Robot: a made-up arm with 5 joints.
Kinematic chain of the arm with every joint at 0, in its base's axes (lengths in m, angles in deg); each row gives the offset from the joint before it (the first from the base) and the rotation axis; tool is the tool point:
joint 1: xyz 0 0 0.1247 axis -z
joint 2: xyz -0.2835 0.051 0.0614 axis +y
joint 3: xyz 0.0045 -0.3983 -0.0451 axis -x
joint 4: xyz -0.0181 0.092 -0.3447 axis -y
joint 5: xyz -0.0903 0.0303 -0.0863 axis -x
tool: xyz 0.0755 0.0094 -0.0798
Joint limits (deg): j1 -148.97..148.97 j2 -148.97..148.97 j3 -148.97..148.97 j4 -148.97..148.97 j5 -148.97..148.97
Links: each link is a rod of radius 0.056 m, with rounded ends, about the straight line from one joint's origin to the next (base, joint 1, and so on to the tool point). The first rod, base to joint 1, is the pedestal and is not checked.
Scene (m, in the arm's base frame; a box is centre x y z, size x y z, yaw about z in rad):
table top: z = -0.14
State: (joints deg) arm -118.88 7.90 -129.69 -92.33 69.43
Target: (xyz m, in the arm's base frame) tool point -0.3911 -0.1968 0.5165
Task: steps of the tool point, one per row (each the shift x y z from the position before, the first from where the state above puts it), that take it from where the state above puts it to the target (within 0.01 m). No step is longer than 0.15 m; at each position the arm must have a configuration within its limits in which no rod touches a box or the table.
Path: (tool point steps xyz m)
1: -0.0742 -0.0704 0.0125
2: -0.0901 -0.0499 0.0131
3: -0.1004 -0.0260 0.0136
4: -0.1039 -0.0001 0.0140
5: -0.1008 0.0254 0.0144
6: -0.0912 0.0492 0.0147
7: -0.0760 0.0694 0.0149
8: -0.0568 0.0849 0.0149

